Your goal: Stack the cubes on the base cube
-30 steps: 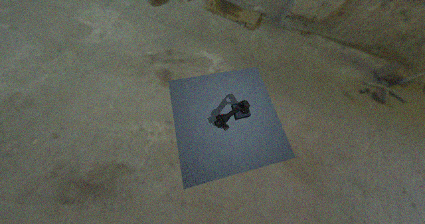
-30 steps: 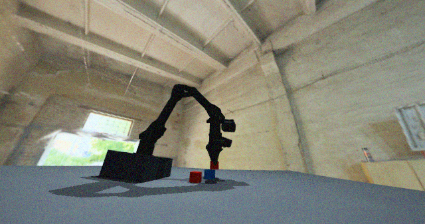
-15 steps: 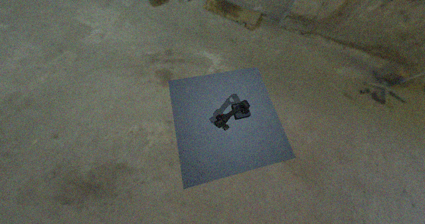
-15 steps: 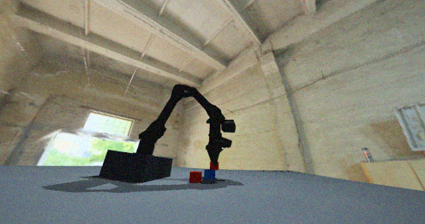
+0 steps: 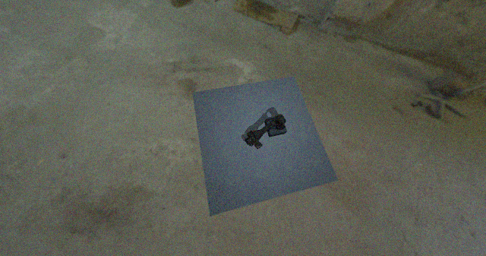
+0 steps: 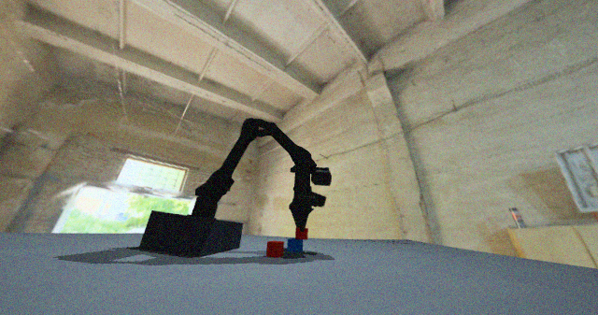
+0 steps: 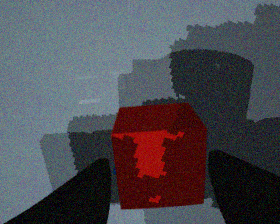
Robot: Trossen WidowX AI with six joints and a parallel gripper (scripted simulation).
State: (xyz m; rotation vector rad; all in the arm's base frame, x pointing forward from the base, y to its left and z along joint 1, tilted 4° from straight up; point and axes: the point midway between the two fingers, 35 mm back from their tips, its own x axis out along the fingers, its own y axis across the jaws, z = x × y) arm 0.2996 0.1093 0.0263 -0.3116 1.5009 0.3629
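The blue cube is 2 cm behind my gripper tip, 1 cm to the right of it and 4 cm below it.
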